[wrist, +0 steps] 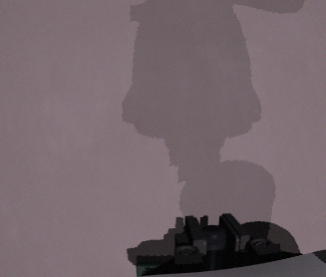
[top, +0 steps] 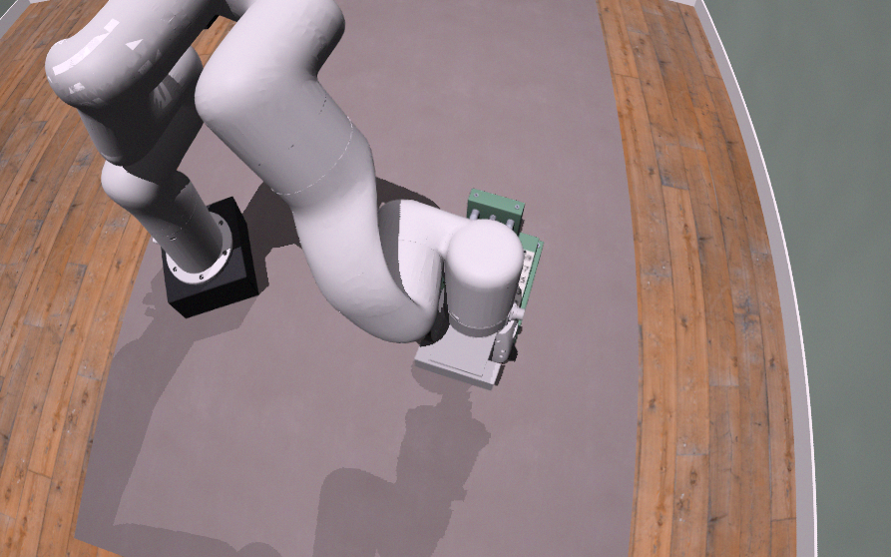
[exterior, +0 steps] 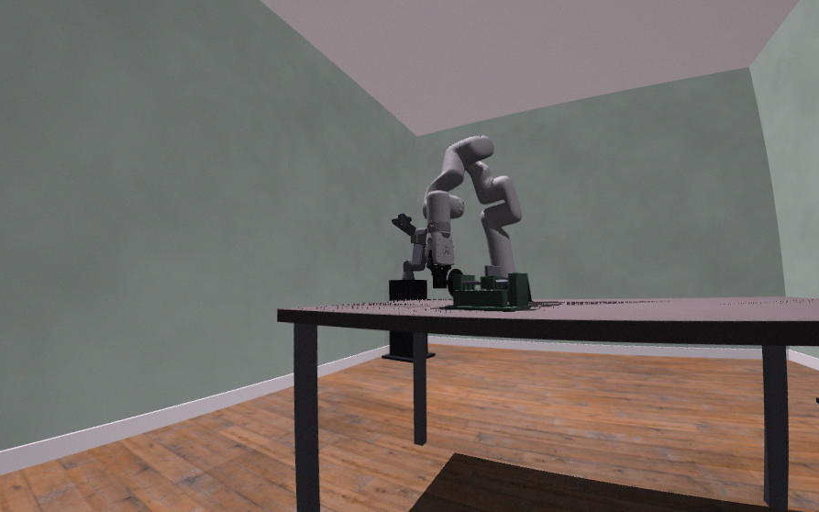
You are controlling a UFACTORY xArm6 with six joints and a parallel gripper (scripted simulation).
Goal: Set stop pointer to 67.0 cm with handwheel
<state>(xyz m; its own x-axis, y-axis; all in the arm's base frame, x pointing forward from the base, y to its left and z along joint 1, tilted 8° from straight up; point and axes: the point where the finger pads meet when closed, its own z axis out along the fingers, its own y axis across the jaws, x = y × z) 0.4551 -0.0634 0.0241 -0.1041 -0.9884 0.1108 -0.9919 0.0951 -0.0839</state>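
Now: the black handwheel 1 cm behind my hand and 2 cm to the left of it. Round my hand: stop block (17 cm to the left, 1 cm above).
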